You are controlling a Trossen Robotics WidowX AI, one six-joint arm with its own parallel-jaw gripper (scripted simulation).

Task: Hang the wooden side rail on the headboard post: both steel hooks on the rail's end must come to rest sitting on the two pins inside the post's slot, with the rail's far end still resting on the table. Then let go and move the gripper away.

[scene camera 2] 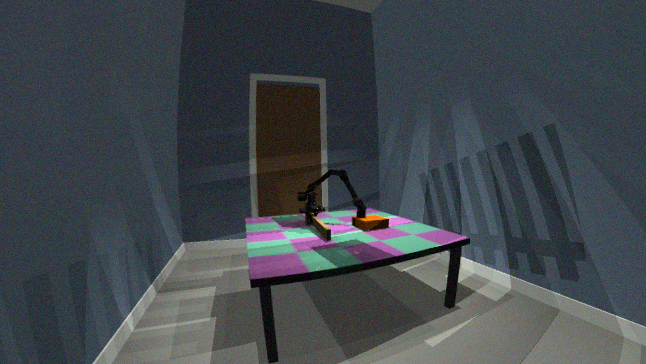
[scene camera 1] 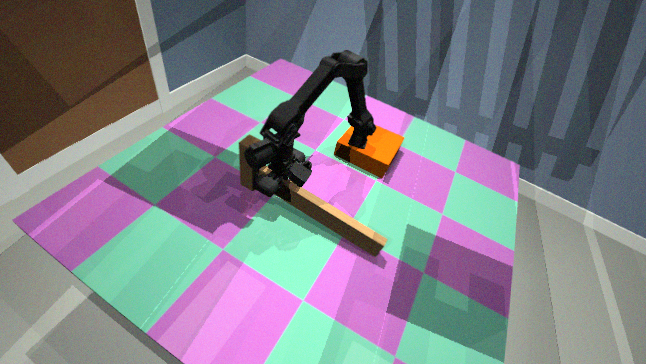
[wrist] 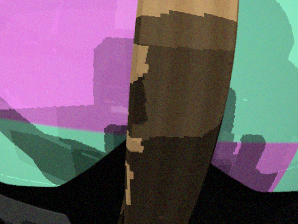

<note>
In view: my gripper (scene camera 1: 279, 188) and a wooden side rail (scene camera 1: 365, 238).
The wooden side rail also shows in the wrist view (wrist: 181, 64). My gripper is seen too in the wrist view (wrist: 153, 145).
</note>
